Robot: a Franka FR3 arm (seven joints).
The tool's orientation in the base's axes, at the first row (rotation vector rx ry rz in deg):
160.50, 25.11, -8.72
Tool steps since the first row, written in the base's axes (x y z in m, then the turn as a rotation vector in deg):
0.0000, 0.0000, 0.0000, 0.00, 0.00, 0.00
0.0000, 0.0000, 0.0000, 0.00, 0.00, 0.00
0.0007, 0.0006, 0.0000, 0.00, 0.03, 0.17
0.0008, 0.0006, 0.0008, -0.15, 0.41, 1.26
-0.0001, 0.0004, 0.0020, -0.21, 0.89, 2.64
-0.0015, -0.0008, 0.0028, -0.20, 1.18, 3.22
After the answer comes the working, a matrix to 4 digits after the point.
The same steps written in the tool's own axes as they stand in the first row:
0.0000, 0.0000, 0.0000, 0.00, 0.00, 0.00
0.0000, 0.0000, 0.0000, 0.00, 0.00, 0.00
0.0008, -0.0003, -0.0002, -0.02, 0.02, -0.17
0.0008, -0.0001, -0.0010, -0.21, -0.07, -1.31
-0.0003, 0.0002, -0.0020, -0.34, -0.14, -2.77
-0.0021, 0.0010, -0.0023, -0.34, -0.24, -3.41

The tool's axes in the first row as the columns of a matrix, in the base's axes (rounded; the answer above uses it unrounded):
0.9478, 0.3136, -0.0574
0.2817, -0.9081, -0.3098
-0.1493, 0.2774, -0.9491

